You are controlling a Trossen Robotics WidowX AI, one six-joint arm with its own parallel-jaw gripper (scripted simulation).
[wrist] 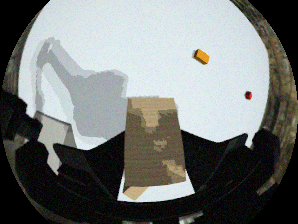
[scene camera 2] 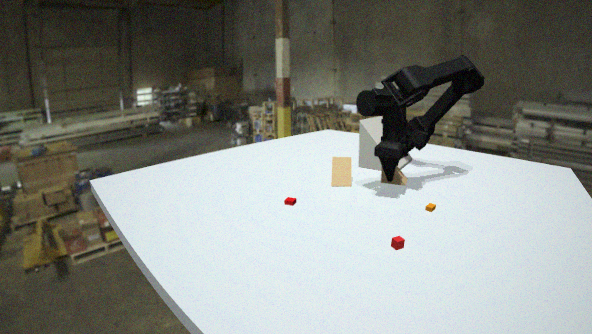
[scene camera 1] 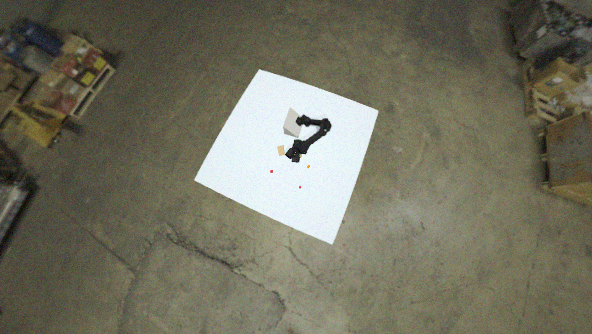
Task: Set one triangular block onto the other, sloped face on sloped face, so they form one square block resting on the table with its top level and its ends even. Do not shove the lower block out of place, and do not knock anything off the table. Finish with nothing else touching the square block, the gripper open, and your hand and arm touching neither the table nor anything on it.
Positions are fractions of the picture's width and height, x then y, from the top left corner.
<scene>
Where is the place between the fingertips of my gripper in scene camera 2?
0.66, 0.53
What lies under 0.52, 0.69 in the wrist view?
A tan triangular block.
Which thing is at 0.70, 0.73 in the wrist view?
My gripper.
</scene>
